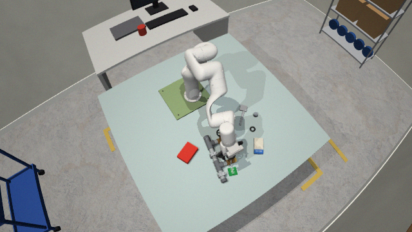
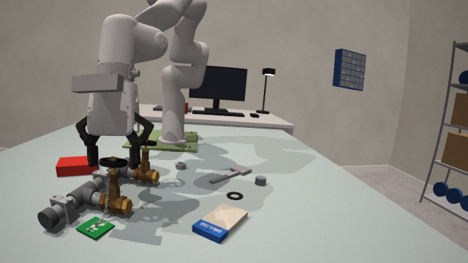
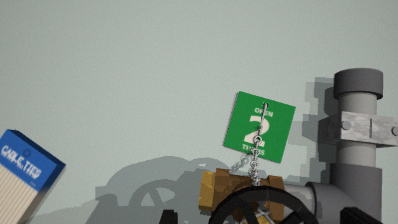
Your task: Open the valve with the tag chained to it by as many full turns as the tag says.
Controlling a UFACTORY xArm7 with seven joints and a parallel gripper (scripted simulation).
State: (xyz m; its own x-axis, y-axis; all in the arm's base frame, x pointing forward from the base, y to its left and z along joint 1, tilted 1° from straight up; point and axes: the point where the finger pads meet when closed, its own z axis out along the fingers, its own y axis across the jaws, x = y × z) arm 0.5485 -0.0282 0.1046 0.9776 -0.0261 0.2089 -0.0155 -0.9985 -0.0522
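The green tag lies 10 cm below my hand, 8 cm ahead of it and 2 cm to the right of it. From my hand the other things lie so: box (22 cm to the left, 10 cm below, 1 cm ahead); then nut (28 cm behind, 10 cm to the left, 10 cm below); then red block (20 cm to the right, 17 cm behind, 9 cm below).
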